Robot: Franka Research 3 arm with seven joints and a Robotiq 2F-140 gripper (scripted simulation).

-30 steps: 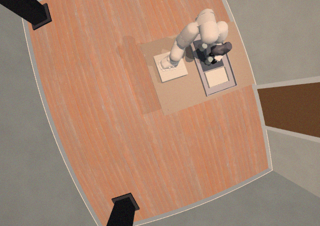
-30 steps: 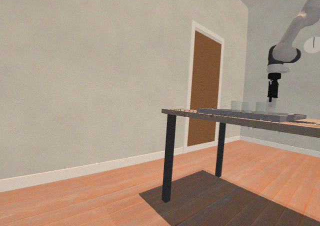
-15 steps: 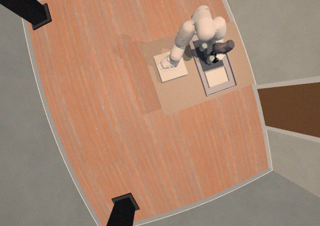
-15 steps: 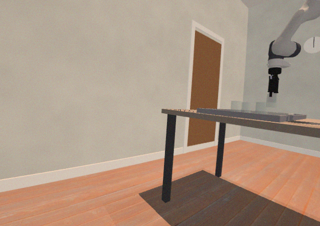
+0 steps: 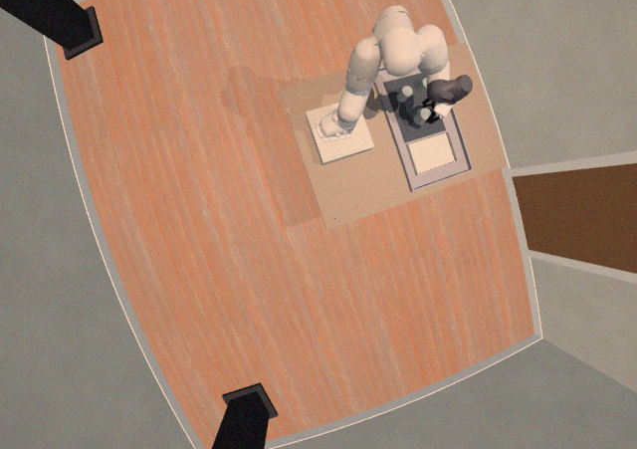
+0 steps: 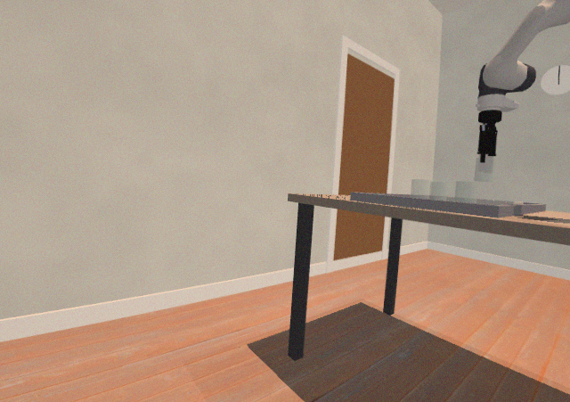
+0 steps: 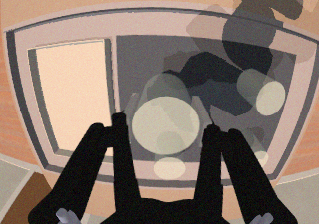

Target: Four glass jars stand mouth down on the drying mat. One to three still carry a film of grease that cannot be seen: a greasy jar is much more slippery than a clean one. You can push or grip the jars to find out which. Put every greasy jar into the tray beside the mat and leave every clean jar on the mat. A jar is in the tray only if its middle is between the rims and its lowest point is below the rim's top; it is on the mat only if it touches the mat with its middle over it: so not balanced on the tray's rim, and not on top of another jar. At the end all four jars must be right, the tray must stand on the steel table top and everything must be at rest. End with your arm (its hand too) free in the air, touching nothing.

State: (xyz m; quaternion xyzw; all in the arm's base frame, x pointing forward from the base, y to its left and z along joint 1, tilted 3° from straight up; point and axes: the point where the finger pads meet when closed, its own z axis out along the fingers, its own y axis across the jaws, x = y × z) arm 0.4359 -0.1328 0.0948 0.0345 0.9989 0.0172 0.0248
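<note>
Right now the tray is 22 cm to the right of my hand, 16 cm below it and 6 cm ahead of it. Round my hand: grey drying mat (17 cm below, 10 cm to the left, 8 cm ahead).
</note>
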